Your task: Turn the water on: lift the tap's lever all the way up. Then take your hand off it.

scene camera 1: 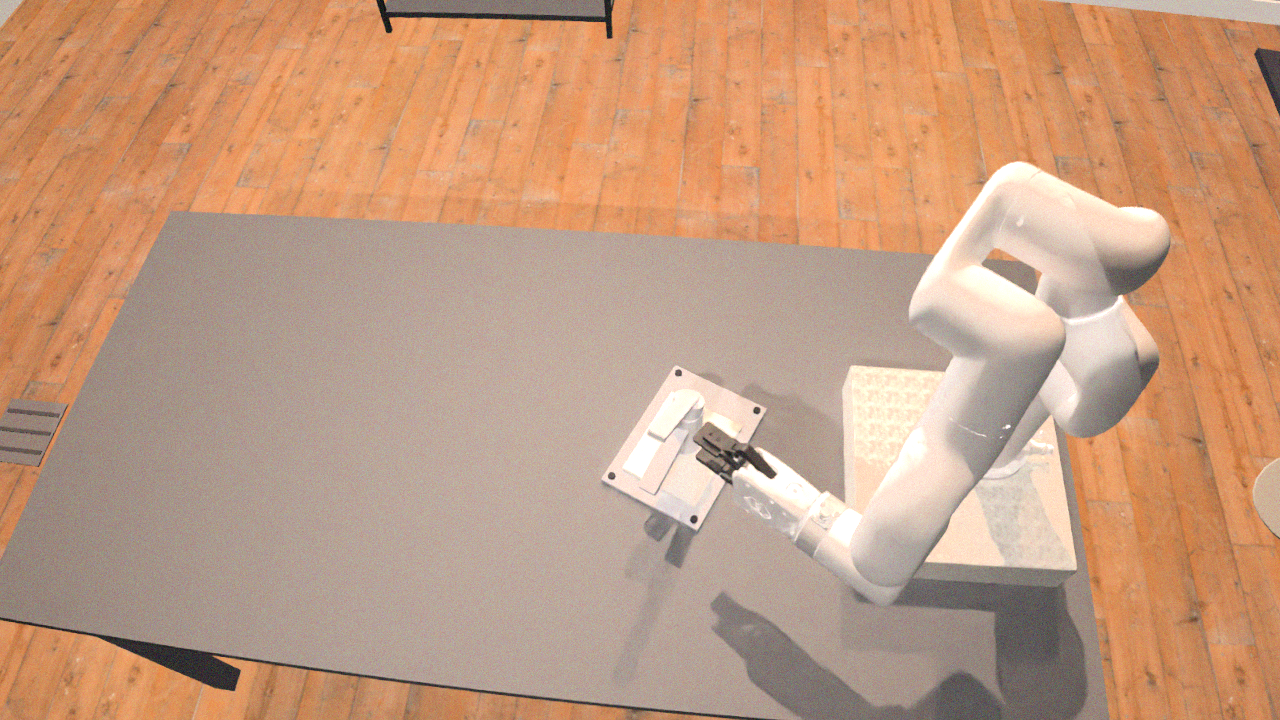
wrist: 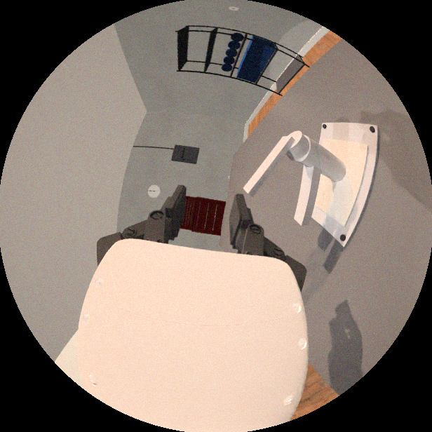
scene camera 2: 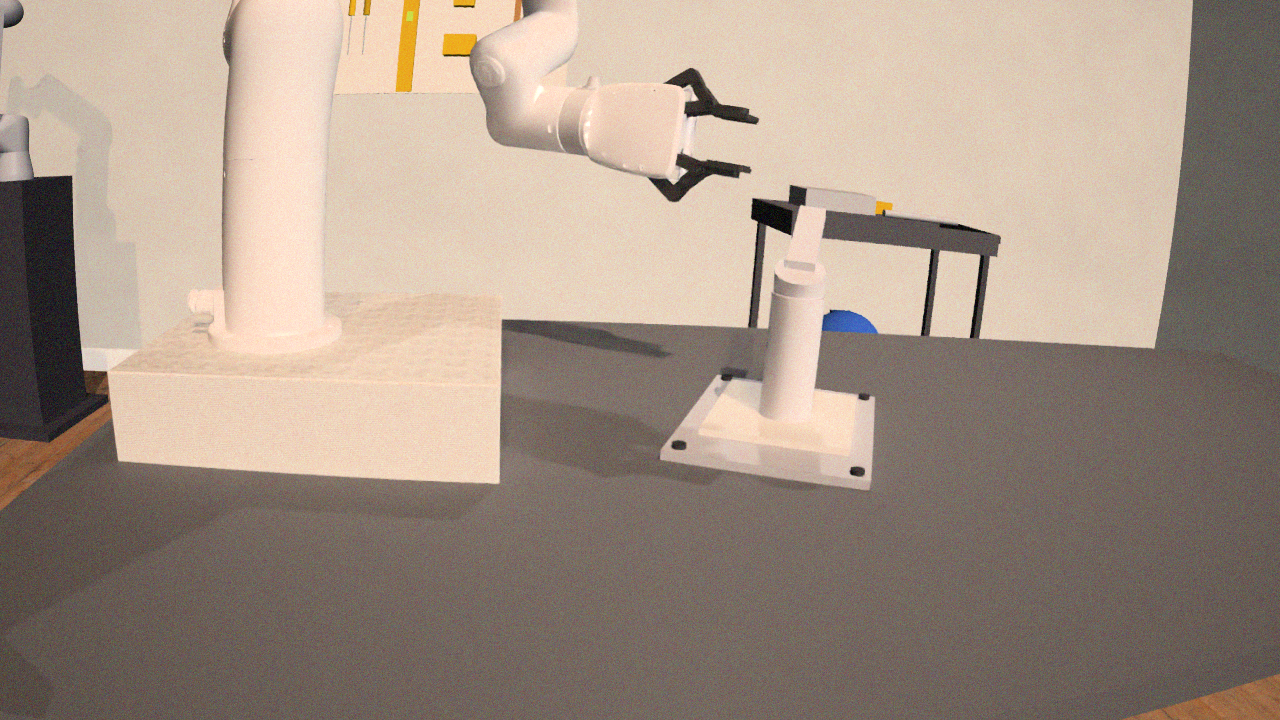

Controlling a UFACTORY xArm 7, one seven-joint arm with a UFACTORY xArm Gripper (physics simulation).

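Places are measured from the arm's base along level axes (x left, y back, z up), in metres.
Where they show: gripper, fingertip midpoint: [scene camera 1: 700, 439] [scene camera 2: 750, 144]; arm's base, origin of the base link: [scene camera 2: 274, 335].
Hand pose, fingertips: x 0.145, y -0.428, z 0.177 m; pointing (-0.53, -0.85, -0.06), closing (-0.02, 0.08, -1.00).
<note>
Each offset is from my fingertips to the top centre of the thing. "spot": to the spot under its first point. Level surfaces: height alone.
The white tap @[spot: dx -0.136, dy -0.023, dz -0.180 m] [scene camera 2: 792, 358] [wrist: 327, 162] stands upright on its base plate @[spot: dx -0.205, dy +0.010, dz -0.244 m] [scene camera 1: 716, 396] [scene camera 2: 760, 459] [wrist: 350, 131]. Its flat lever @[dx -0.071, dy -0.044, dz -0.055 m] [scene camera 1: 674, 414] [scene camera 2: 808, 234] [wrist: 268, 165] slants steeply upward from the tap's top, with its free end well above the spout [wrist: 307, 195]. Whether this is the very end of its travel I cannot tell. My gripper [scene camera 1: 711, 449] [scene camera 2: 750, 144] [wrist: 208, 201] is part open and empty. In the second scene view it is higher than the lever's tip and to its left, on the arm's side. The fingers are apart from the lever, which shows to their right in the wrist view.
The grey table @[dz -0.252 m] [scene camera 1: 358, 402] [scene camera 2: 626, 582] carries the tap's plate and the pale block [scene camera 1: 1002, 573] [scene camera 2: 304, 429] under the arm's base. A dark side table [scene camera 2: 895, 234] stands beyond, with a blue ball [scene camera 2: 847, 321] low behind the tap.
</note>
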